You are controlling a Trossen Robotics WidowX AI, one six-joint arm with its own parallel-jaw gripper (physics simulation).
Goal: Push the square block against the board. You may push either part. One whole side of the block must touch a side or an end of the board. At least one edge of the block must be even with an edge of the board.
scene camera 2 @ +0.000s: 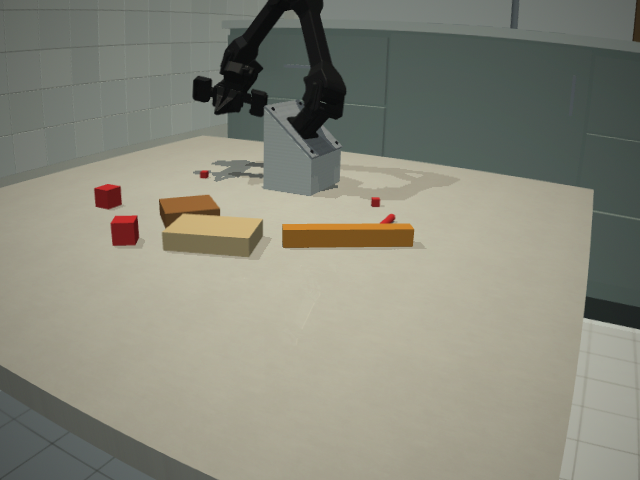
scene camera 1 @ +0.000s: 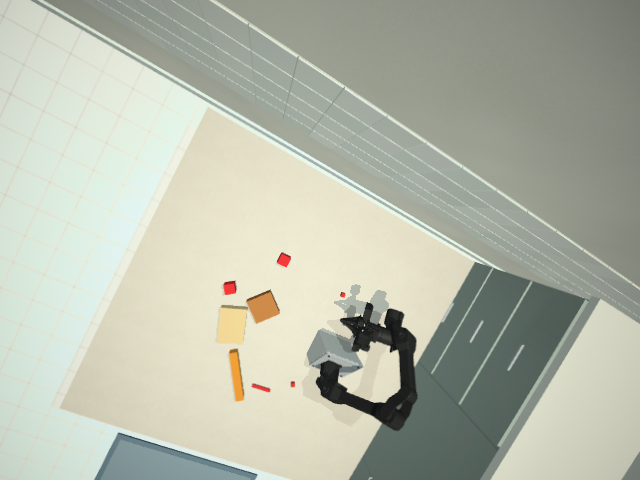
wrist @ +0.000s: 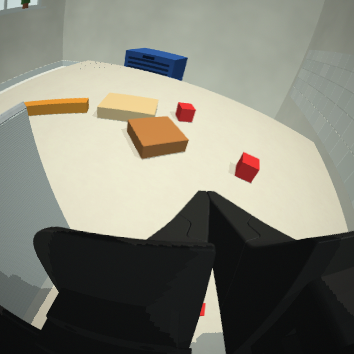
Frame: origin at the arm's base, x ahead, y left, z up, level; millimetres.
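Where they show: gripper, fingertip midpoint: (scene camera 2: 215, 113) (scene camera 1: 340, 319) (wrist: 204, 198); arm's base, link origin: (scene camera 2: 302, 128) (scene camera 1: 331, 365).
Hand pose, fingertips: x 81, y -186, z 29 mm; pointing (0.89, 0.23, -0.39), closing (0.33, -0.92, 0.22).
Things, the pixels of their top centre, and the offset from my fingertips.
- square block, top centre: (scene camera 2: 188, 203) (wrist: 156, 128) (scene camera 1: 263, 308) dx +248, dy +137, dz -136 mm
- board, top centre: (scene camera 2: 213, 225) (wrist: 129, 101) (scene camera 1: 231, 326) dx +320, dy +260, dz -136 mm
- red cube, top centre: (scene camera 2: 124, 219) (wrist: 186, 105) (scene camera 1: 229, 289) dx +402, dy +128, dz -127 mm
- orange bar, top centre: (scene camera 2: 348, 226) (wrist: 49, 101) (scene camera 1: 236, 377) dx +197, dy +449, dz -136 mm
The square block (scene camera 1: 263, 306) (scene camera 2: 190, 203) (wrist: 158, 134), brown and flat, lies turned at an angle beside the board. The board (scene camera 1: 232, 324) (scene camera 2: 212, 226) (wrist: 128, 104), pale yellow and rectangular, lies flat. In scene camera 1 the block's left corner is close to the board's upper right corner; whether they touch I cannot tell. Their facing sides are not parallel, and a wedge of table shows between them. My gripper (scene camera 1: 342, 321) (scene camera 2: 217, 112) (wrist: 204, 198) is shut and empty, raised above the table near the arm's base, well away from both parts.
One red cube (scene camera 1: 229, 287) (scene camera 2: 124, 230) (wrist: 185, 112) lies near the board's end, another (scene camera 1: 283, 259) (scene camera 2: 107, 196) (wrist: 247, 167) farther off. An orange bar (scene camera 1: 236, 375) (scene camera 2: 347, 236) (wrist: 57, 106) lies past the board's other end. The grey base (scene camera 1: 323, 347) (scene camera 2: 287, 162) (wrist: 25, 200) stands beside my gripper.
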